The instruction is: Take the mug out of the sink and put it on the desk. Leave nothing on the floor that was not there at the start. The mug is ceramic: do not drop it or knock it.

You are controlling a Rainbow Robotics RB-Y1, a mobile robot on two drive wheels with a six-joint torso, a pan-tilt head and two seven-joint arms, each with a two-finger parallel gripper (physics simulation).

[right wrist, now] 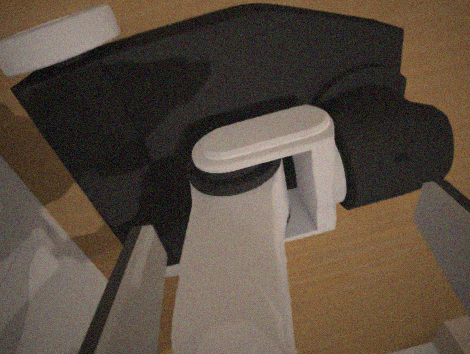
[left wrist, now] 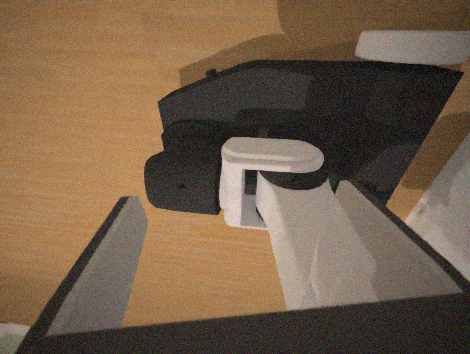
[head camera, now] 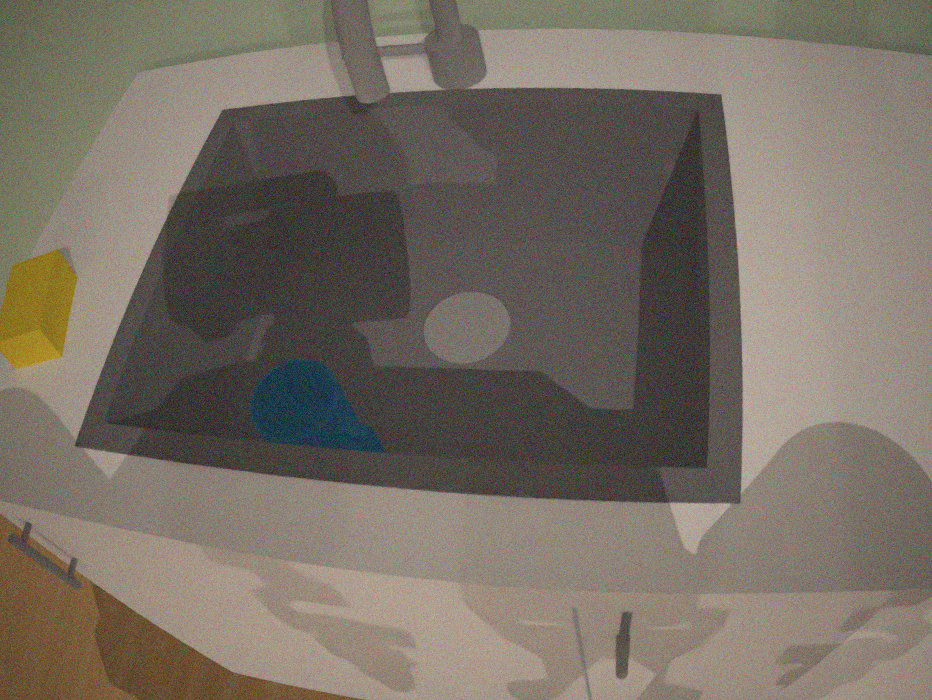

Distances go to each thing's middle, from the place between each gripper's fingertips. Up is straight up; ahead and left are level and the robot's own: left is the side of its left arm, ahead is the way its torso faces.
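Blue mug (head camera: pixel 300 402): 75 cm ahead of my left hand, 11 cm to the left of it, 17 cm above it. By its middle, the blue mug is nearer to my left hand than to my right hand.
My right hand: 550 mm to the right of the blue mug, 690 mm short of it, 180 mm below it.
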